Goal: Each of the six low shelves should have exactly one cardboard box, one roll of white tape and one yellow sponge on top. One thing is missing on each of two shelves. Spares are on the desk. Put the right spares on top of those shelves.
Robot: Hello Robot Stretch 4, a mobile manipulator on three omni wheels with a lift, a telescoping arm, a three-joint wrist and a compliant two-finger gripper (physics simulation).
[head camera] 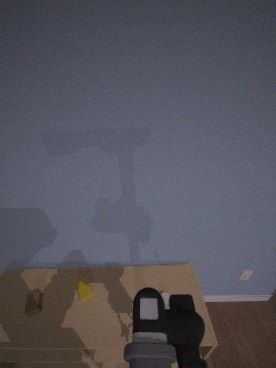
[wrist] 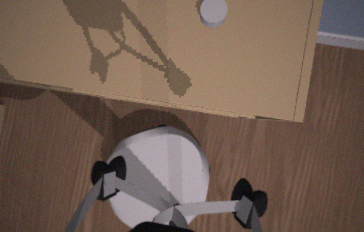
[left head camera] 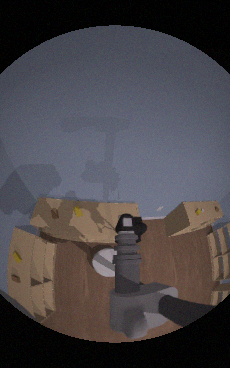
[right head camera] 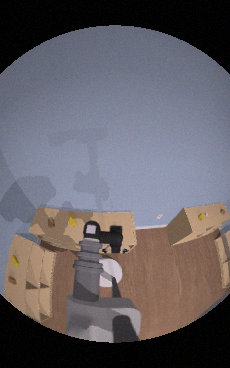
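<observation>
My gripper (wrist: 179, 181) (right head camera: 115, 250) is open and empty, over the floor and the white robot base in front of the near shelf. A roll of white tape (wrist: 213, 11) (head camera: 165, 298) stands on the right part of that shelf (wrist: 250, 65) (head camera: 175, 277) (right head camera: 122, 220), apart from the fingers; the wrist partly covers it in the head view. A yellow sponge (head camera: 85, 291) (left head camera: 78, 211) (right head camera: 73, 220) and a cardboard box (head camera: 34, 303) (left head camera: 55, 213) (right head camera: 51, 222) lie further left on the same shelf. The desk with the spares does not show clearly.
A left shelf (left head camera: 25, 290) (right head camera: 25, 295) bears a sponge (left head camera: 17, 256) (right head camera: 15, 260) and a box (left head camera: 16, 278) (right head camera: 12, 280). A right shelf (left head camera: 185, 215) bears a sponge (right head camera: 202, 216), white tape and a box (right head camera: 223, 211). More shelving stands at the right edge. The wall rises behind.
</observation>
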